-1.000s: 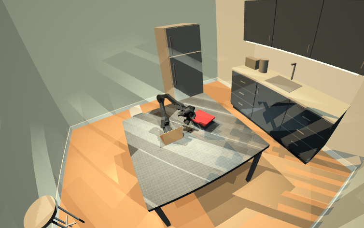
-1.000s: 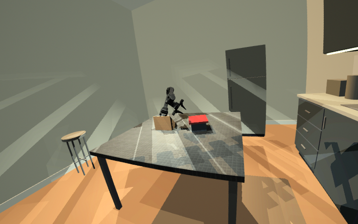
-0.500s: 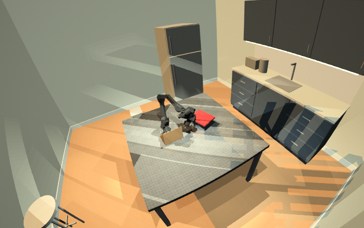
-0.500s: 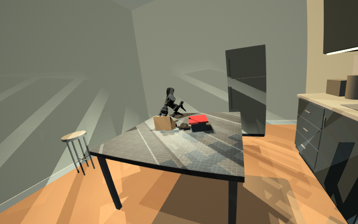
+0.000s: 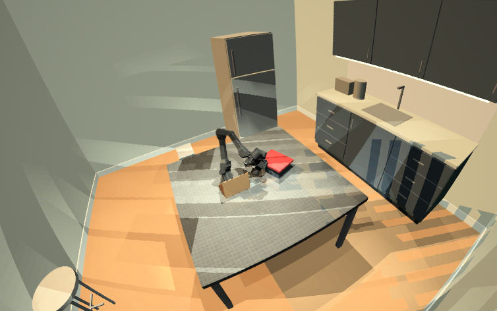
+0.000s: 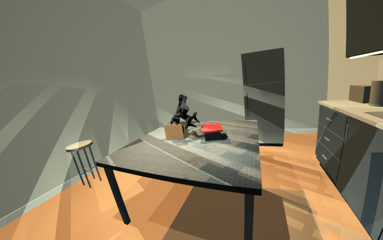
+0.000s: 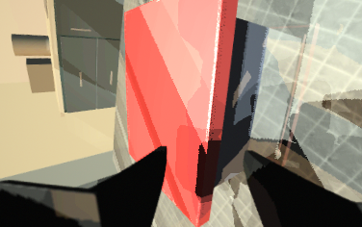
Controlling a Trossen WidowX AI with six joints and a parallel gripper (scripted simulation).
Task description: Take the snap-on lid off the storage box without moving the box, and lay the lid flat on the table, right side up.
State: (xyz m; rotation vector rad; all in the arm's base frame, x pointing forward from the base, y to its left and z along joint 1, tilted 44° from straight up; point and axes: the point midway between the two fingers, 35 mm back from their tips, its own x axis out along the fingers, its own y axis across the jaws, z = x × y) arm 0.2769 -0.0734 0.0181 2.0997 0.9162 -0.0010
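My gripper tip is 120 mm short of the lid, 40 mm to the right of it and 40 mm above it. Round my gripper tip: storage box 120 mm ahead, 40 mm to the left, 90 mm below.
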